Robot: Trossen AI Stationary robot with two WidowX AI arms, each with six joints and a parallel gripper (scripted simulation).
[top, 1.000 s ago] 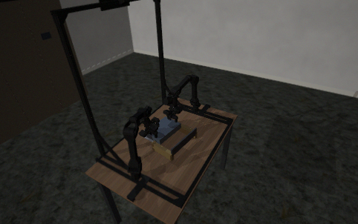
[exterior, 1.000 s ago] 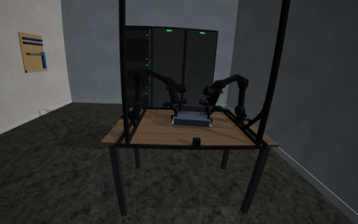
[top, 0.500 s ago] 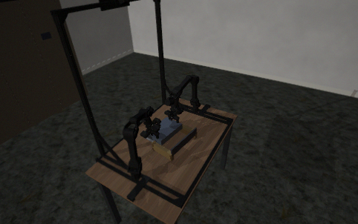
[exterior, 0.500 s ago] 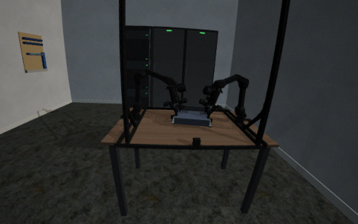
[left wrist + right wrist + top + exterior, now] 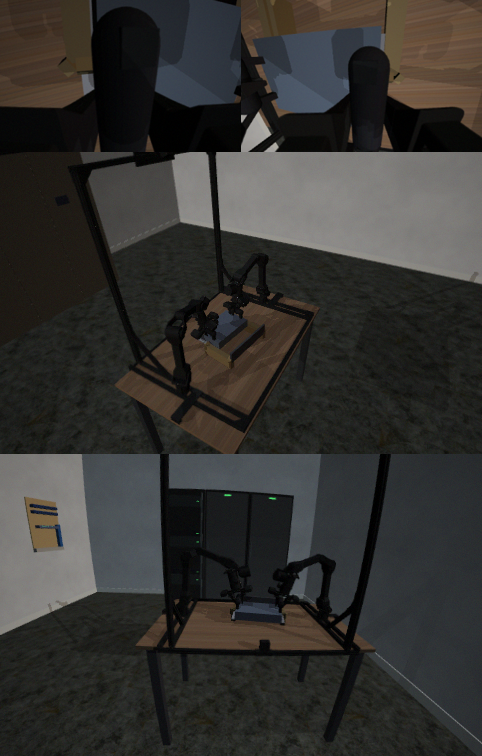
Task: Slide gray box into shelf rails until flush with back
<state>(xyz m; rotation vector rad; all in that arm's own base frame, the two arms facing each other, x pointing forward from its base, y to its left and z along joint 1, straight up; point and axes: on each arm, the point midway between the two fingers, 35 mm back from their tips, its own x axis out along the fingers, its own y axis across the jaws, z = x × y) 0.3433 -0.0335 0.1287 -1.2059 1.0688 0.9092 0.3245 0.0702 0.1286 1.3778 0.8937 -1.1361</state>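
Right now the gray box is 20 mm ahead of my right hand, 120 mm to the left of it and 50 mm below it. From my right hand the other things lie so: dark bar 220 mm ahead, 90 mm to the left, 70 mm below.
Now: left hand 2 cm past the gray box, 12 cm to the left of it and 5 cm above it. Round my left hand: dark bar (18 cm ahead, 16 cm to the right, 7 cm below).
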